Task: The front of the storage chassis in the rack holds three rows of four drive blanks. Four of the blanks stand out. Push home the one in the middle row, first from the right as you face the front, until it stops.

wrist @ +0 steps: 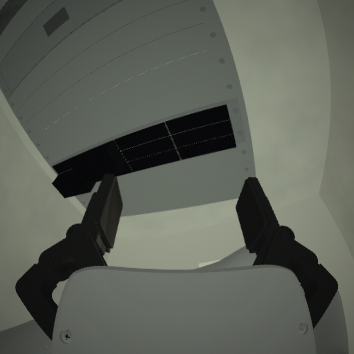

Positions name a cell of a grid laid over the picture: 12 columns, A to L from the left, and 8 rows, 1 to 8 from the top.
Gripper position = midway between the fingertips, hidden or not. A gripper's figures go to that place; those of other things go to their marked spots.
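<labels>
The gripper (G5) is 120 mm from the lens, while a grey rack (F4) is 330 mm from the lens.
</labels>
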